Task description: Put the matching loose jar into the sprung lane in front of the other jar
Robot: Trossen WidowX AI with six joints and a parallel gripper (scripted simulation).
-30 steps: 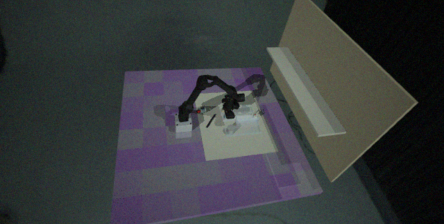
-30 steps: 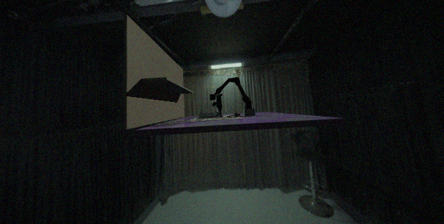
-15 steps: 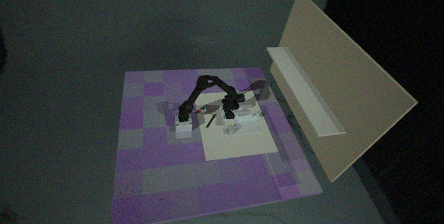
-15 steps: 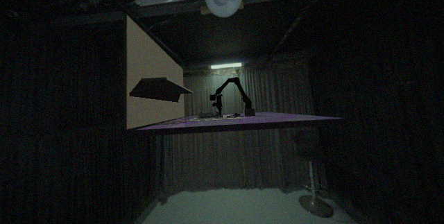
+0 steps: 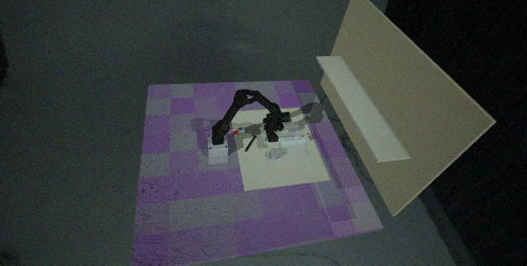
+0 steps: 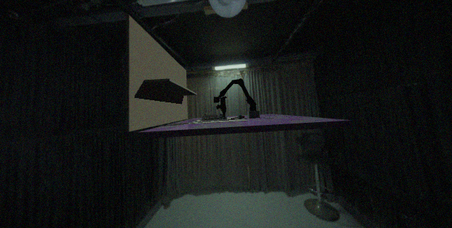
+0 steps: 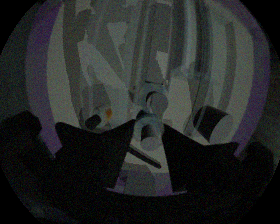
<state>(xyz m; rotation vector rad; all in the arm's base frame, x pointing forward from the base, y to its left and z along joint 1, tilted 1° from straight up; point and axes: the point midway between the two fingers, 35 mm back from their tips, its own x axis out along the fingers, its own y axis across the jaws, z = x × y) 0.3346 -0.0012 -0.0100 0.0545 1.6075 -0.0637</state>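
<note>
Now: the cream mat 6 cm ahead of my gripper tip, 4 cm below it and 2 cm to the right of it. Also, from my gripper tip: shelf: 50 cm ahead, 33 cm above, 5 cm to the right; pale pusher-lane fixture: 14 cm ahead, 3 cm to the right, 2 cm below; black stick: 12 cm behind, 3 cm below.
</note>
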